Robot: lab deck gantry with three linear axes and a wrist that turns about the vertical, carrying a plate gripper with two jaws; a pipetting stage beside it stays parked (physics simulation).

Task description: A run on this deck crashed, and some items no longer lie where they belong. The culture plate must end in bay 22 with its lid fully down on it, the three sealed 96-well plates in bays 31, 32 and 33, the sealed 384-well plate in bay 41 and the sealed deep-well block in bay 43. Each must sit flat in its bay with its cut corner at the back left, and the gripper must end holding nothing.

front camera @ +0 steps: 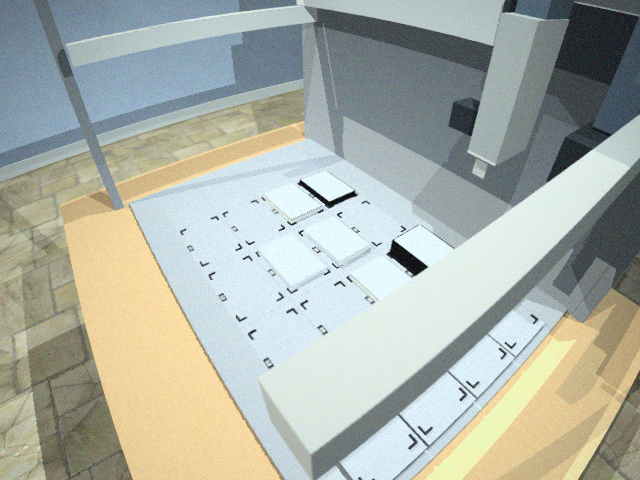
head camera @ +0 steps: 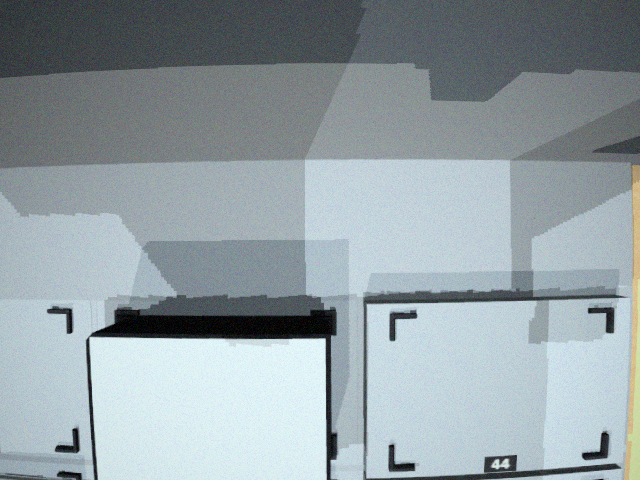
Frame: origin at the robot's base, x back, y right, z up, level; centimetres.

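Seen in the pictures: robot's base, origin of the base link: (front camera: 181, 232).
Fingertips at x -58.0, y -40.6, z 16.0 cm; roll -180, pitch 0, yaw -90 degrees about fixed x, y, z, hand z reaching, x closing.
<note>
Offsets run from my fingertips to a thing's middle. "*": to the spot under its first point.
The dark gripper body (front camera: 573, 152) is at the right in the front view, partly behind the front beam; its jaws are hidden. The deep-well block @(dx +18.8, dy +4.2, dz -13.9 cm) (front camera: 421, 245) (head camera: 209, 408) stands in bay 43, left of bay 44. The black-sided 384-well plate @(dx +51.6, dy +4.2, dz -15.3 cm) (front camera: 328, 187) is in bay 41. Cream-sided 96-well plates @(dx +51.6, dy +14.9, dz -15.3 cm) (front camera: 293, 201) @(dx +18.8, dy +14.9, dz -15.3 cm) (front camera: 381, 279) lie in bays 31 and 33, the latter partly behind the beam. A plate @(dx +34.6, dy +14.9, dz -15.1 cm) (front camera: 337, 237) with a pale, clear-looking rim lies in bay 32. The culture plate @(dx +35.2, dy +25.6, dz -14.8 cm) (front camera: 293, 258) lies in bay 22; how fully its lid is down is unclear.
The thick front beam (front camera: 444, 299) crosses the deck and hides its right part. The pipetting stage (front camera: 511, 93) hangs high at the back right. Bay 44 @(* dx +4.7, dy +4.0, dz -14.6 cm) (head camera: 465, 387) shows bare with its corner marks. A back wall (front camera: 403, 87) rises behind the deck.
</note>
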